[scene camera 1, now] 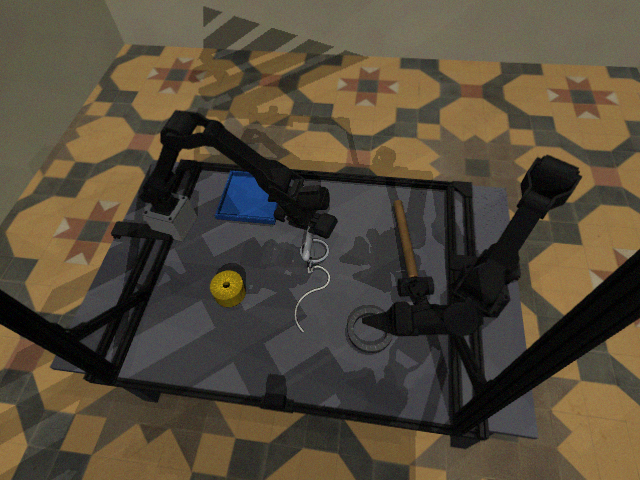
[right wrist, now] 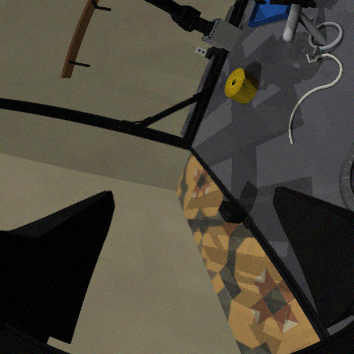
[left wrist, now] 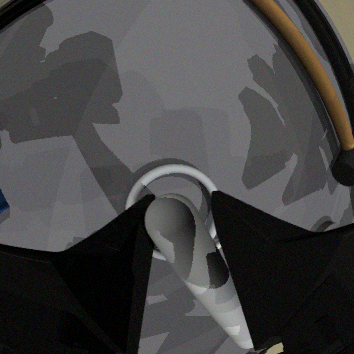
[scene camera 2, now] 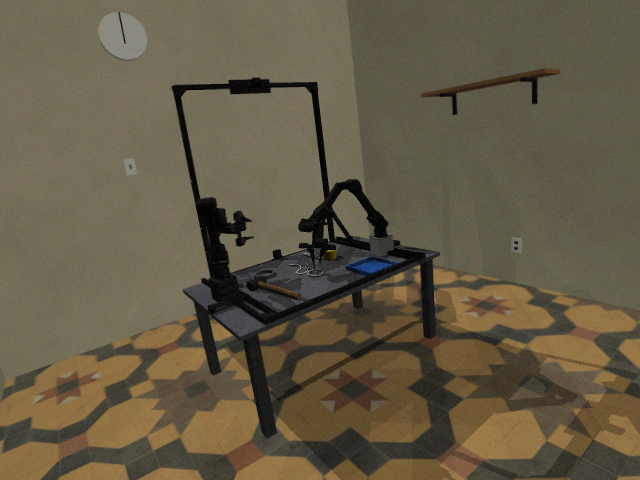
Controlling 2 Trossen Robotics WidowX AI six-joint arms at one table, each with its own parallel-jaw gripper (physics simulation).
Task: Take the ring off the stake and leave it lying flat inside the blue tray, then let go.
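Pixels of known places: left gripper, fingertip midpoint: (scene camera 1: 315, 231) (right wrist: 311, 5) (scene camera 2: 316, 263); right gripper, fingertip midpoint: (scene camera 1: 367, 321) (right wrist: 195, 197) (scene camera 2: 252, 229); left arm's base, origin of the base link: (scene camera 1: 164, 205) (right wrist: 209, 28) (scene camera 2: 380, 236); right arm's base, origin of the base link: (scene camera 2: 222, 277).
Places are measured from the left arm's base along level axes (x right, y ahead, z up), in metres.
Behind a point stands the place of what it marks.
Note:
The white ring (scene camera 1: 327, 250) @(z -0.092, x -0.042, y 0.494 m) (scene camera 2: 321, 274) @(z -0.098, x -0.072, y 0.440 m) (left wrist: 172, 169) @(z -0.095, x -0.070, y 0.466 m) (right wrist: 341, 35) @(z -0.094, x -0.037, y 0.500 m) lies low at the foot of the grey stake (scene camera 1: 307, 252) @(z 0.002, x 0.035, y 0.464 m) (left wrist: 200, 265) @(z 0.002, x -0.048, y 0.445 m) (right wrist: 315, 32) @(z -0.066, x -0.013, y 0.459 m); in the right wrist view the stake passes down into it. A thick round-ended bar shows at the stake's top. My left gripper (scene camera 1: 310, 230) @(z -0.035, x -0.061, y 0.454 m) (scene camera 2: 314, 260) @(z -0.035, x -0.061, y 0.454 m) (left wrist: 183, 200) @(z -0.035, x -0.061, y 0.454 m) is shut on the stake, one finger on either side; the exact contact is hidden. The blue tray (scene camera 1: 242, 196) @(z -0.097, x -0.165, y 0.159 m) (scene camera 2: 369, 265) @(z -0.097, x -0.142, y 0.186 m) (right wrist: 270, 14) @(z -0.098, x -0.106, y 0.208 m) lies flat to the left of the stake in scene camera 1. My right gripper (scene camera 2: 251, 228) @(z 0.149, x 0.241, y 0.677 m) (right wrist: 195, 197) @(z 0.149, x 0.241, y 0.677 m) is open and empty, raised high.
A white curved cord (scene camera 1: 328, 281) @(z -0.098, x 0.054, y 0.527 m) (right wrist: 342, 70) @(z -0.098, x 0.041, y 0.528 m) ends close to the ring. A yellow cylinder (scene camera 1: 227, 290) @(z -0.053, x 0.183, y 0.279 m) (right wrist: 241, 86) @(z -0.056, x 0.170, y 0.313 m) stands at the left in scene camera 1. A hammer (scene camera 1: 405, 240) @(z -0.070, x -0.128, y 0.708 m) (scene camera 2: 279, 289) @(z -0.075, x -0.167, y 0.707 m) and a grey dial ring (scene camera 1: 353, 338) @(z -0.089, x 0.199, y 0.642 m) lie at the right. Black frame rails (scene camera 1: 382, 180) @(z -0.084, x -0.349, y 0.588 m) border the table.

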